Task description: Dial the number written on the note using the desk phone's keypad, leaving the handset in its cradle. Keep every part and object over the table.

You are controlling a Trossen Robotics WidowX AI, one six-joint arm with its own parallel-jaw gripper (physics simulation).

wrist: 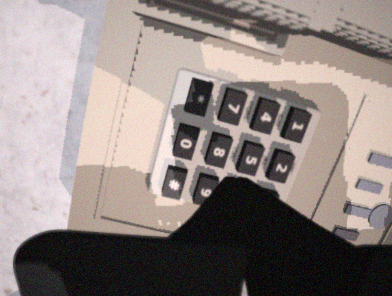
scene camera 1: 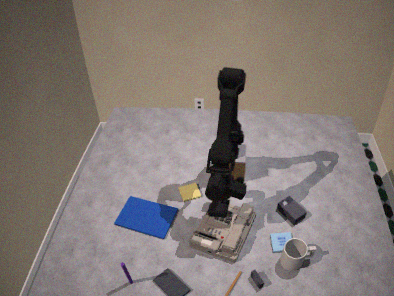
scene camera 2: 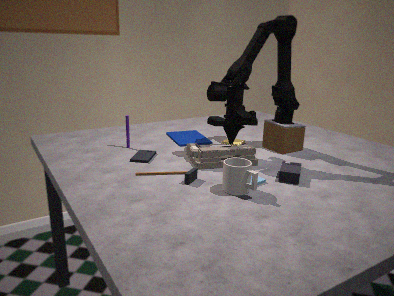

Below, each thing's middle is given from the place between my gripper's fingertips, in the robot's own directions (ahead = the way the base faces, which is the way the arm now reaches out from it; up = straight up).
Labels:
My gripper is now 30 mm above the keypad (wrist: 175, 115) and 10 mm to the right of it. From my hand the other things lie so: 4 key (wrist: 266, 112): 20 mm to the left, 20 mm below, 10 mm ahead; star key (wrist: 200, 92): 30 mm to the left, 20 mm below, 10 mm behind; 7 key (wrist: 234, 102): 30 mm to the left, 20 mm below.

